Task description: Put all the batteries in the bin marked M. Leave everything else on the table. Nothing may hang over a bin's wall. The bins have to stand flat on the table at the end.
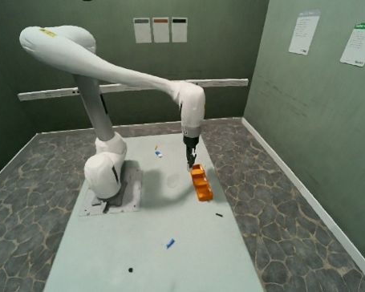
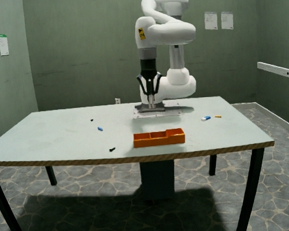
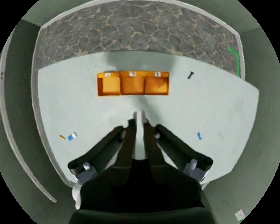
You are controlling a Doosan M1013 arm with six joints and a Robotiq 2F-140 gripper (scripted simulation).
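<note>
My hand is 7 cm short of the orange bin, 3 cm to the right of it and 17 cm above it. The rest, counted from my hand: black dot-like piece (28 cm behind, 44 cm to the right, 19 cm below); then white object (21 cm behind, 31 cm to the left, 19 cm below).
</note>
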